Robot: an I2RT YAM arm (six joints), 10 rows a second.
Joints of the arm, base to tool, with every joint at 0 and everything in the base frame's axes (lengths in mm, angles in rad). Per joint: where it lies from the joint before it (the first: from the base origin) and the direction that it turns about. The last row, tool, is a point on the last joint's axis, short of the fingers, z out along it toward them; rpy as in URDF.
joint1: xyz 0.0 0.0 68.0 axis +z
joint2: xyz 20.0 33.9 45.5 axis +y
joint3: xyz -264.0 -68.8 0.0 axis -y
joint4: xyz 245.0 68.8 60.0 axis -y
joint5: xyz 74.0 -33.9 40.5 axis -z
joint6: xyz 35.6 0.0 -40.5 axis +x
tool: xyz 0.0 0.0 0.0 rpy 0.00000 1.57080 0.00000
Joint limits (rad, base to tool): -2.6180..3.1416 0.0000..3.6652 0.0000..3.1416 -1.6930..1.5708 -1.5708..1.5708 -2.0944..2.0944
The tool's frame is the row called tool.
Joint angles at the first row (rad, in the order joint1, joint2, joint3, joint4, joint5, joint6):
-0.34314 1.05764 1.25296 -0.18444 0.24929 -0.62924
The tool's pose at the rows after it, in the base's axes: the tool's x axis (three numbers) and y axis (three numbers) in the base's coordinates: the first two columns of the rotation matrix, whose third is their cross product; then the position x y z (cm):
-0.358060 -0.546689 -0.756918 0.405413 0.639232 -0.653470 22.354 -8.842 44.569
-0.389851 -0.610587 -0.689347 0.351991 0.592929 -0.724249 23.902 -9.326 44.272
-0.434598 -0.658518 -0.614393 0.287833 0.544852 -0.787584 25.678 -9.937 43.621
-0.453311 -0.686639 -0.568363 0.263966 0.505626 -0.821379 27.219 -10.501 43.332
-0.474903 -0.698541 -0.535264 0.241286 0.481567 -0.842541 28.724 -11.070 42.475
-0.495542 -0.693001 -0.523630 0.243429 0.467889 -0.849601 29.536 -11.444 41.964
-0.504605 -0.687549 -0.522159 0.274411 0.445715 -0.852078 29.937 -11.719 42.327
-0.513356 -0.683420 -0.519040 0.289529 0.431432 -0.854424 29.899 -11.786 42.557
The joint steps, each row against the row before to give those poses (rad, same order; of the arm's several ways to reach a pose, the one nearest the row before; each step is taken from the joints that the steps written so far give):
0.00001 0.03813 0.00264 0.01716 -0.02097 -0.08126
0.00000 0.05381 0.01908 0.02558 -0.01869 -0.09613
-0.00002 0.06331 0.02366 0.00799 -0.00651 -0.09194
0.00002 0.05608 0.02443 0.03089 0.00384 -0.05683
-0.00001 0.05190 0.00688 0.03243 0.00838 -0.03625
0.00002 0.02936 0.00264 0.02329 0.02291 -0.01144
-0.00080 0.01831 0.01679 0.02898 0.02858 -0.00801
-0.00037 0.00078 0.00424 0.00952 0.01870 -0.00687

